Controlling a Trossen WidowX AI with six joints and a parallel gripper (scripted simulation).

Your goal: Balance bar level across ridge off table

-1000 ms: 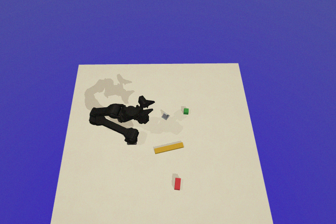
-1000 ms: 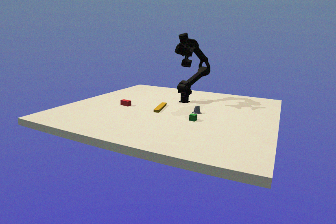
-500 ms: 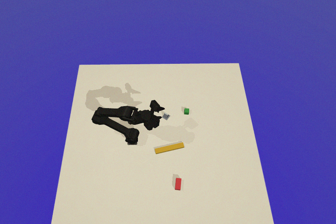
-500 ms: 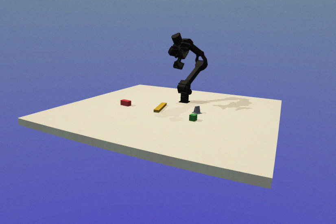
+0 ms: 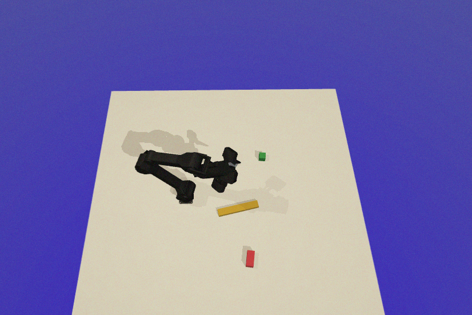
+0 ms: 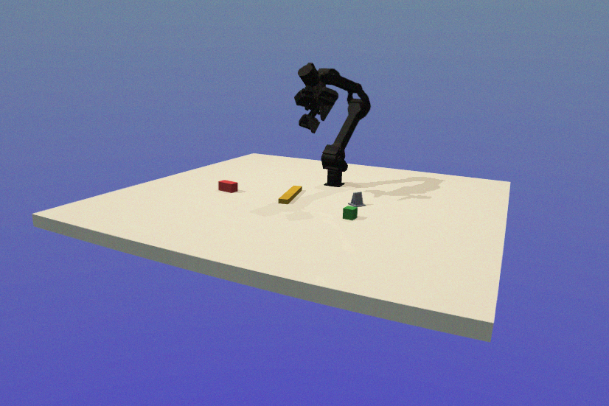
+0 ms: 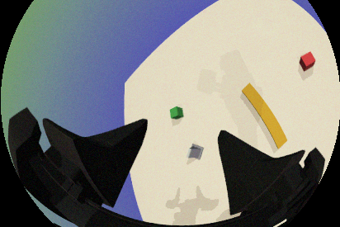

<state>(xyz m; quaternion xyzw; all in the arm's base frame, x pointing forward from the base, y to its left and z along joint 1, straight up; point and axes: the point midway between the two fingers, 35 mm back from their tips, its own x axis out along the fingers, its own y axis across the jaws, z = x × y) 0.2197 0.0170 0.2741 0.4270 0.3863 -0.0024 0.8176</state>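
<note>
Right now my gripper tip is 10 mm short of the yellow bar, 90 mm to the left of it and 240 mm above it. Also, from my gripper tip: red block (50 mm ahead, 330 mm to the right, 240 mm below); then green cube (140 mm ahead, 180 mm to the left, 240 mm below).
</note>
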